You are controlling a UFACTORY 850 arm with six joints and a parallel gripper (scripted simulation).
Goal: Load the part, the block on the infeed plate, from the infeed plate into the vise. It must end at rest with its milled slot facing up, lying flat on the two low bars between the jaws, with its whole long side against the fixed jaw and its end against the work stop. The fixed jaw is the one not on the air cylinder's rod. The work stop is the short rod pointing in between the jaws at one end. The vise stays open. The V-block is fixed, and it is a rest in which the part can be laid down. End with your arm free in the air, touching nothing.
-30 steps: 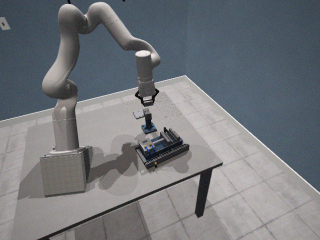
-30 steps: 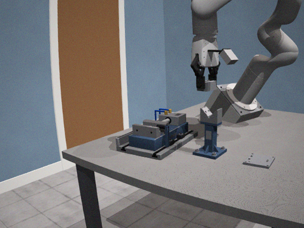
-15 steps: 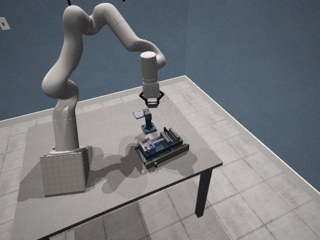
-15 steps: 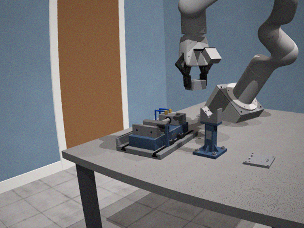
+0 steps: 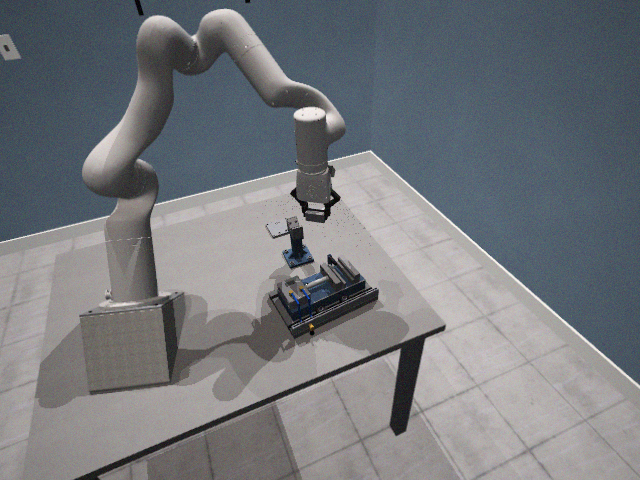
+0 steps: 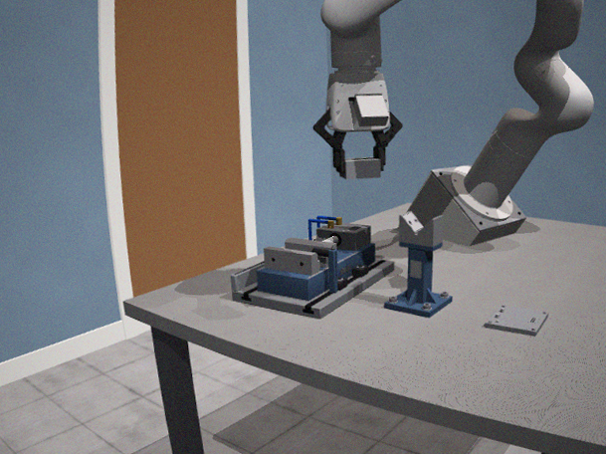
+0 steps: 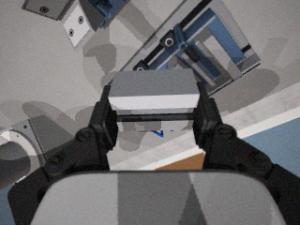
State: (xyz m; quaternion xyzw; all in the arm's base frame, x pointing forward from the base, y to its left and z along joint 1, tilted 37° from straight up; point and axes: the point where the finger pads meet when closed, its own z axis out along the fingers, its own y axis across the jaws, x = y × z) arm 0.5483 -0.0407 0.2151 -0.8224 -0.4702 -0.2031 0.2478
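My hand is 80 mm short of the fixed jaw, 100 mm to the left of it and 170 mm above it. Round my hand: part: 10 mm below; moving jaw: 10 mm ahead, 120 mm to the right, 170 mm below; work stop: 30 mm ahead, 60 mm to the right, 160 mm below.
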